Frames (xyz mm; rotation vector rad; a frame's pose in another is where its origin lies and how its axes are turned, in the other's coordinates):
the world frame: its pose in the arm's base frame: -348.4 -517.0 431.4 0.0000 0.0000 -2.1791
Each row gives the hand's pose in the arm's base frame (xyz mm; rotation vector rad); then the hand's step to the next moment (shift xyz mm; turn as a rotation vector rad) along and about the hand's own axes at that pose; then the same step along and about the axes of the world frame.
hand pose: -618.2 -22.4 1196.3 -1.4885 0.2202 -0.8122
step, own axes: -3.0 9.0 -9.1 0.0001 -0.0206 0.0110
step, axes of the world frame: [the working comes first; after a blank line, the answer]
step, axes of the arm's base frame: -4.5 -6.5 -10.5 -0.0004 0.0111 0.0205

7.9 0.0 -10.5 -0.0089 -0.0067 0.0205
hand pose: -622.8 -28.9 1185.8 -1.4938 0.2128 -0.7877
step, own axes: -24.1 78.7 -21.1 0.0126 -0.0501 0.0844
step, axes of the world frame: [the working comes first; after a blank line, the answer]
step, axes of the arm's base frame: -3.8 -11.8 -84.1 0.0418 0.0662 0.0605

11.9 3.6 -84.1 -0.0782 -0.0036 0.0605
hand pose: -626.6 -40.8 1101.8 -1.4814 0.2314 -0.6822
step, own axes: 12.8 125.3 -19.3 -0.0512 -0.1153 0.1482
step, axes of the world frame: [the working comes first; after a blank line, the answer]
step, axes of the arm's base frame: 34.4 -30.0 -119.0 0.0076 0.1581 0.1133

5.0 45.4 -119.0 -0.1340 -0.0841 0.1133
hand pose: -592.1 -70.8 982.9 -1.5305 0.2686 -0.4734
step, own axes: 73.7 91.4 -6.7 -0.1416 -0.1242 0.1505
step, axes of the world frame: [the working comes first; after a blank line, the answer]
step, axes of the arm's base frame: 73.5 -41.8 -81.7 -0.0722 0.2015 0.1110

-7.7 84.2 -81.7 -0.1241 -0.1744 0.1110
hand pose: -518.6 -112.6 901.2 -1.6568 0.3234 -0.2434
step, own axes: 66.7 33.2 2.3 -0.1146 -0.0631 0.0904
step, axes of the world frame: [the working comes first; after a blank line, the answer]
step, axes of the arm's base frame: 61.0 -24.3 -35.3 -0.0718 0.1303 0.0561

-14.9 64.0 -35.3 -0.0659 -0.1334 0.0561
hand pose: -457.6 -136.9 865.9 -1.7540 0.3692 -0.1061
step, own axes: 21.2 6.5 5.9 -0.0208 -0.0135 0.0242
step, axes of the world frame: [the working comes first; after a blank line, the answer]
step, axes of the arm's base frame: 20.4 -2.0 -10.3 -0.0105 0.0313 0.0105

-10.0 17.9 -10.3 -0.0197 -0.0265 0.0105
